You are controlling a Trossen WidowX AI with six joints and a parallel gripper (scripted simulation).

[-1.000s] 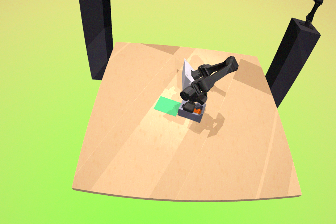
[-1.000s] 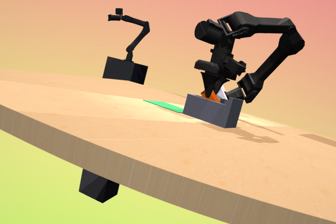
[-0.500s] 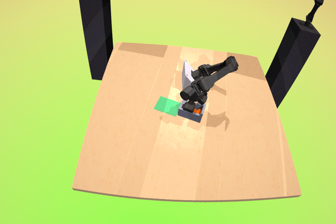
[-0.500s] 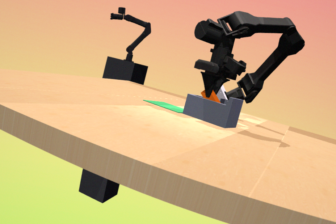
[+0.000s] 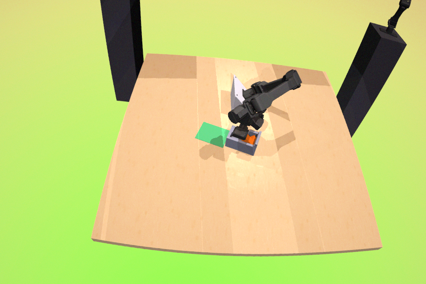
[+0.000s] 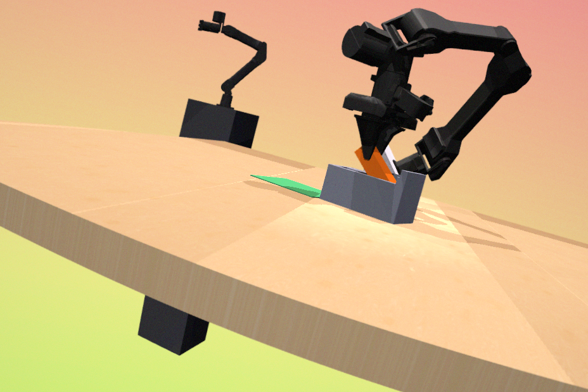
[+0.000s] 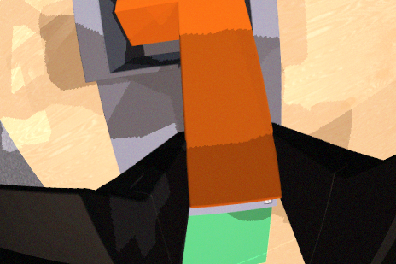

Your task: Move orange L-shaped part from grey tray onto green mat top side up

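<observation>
My gripper tip is 5 cm past the green mat, 14 cm to the left of it and 10 cm above it. Also, from my gripper tip: orange L-shaped part (4 cm to the left, 3 cm below).
</observation>
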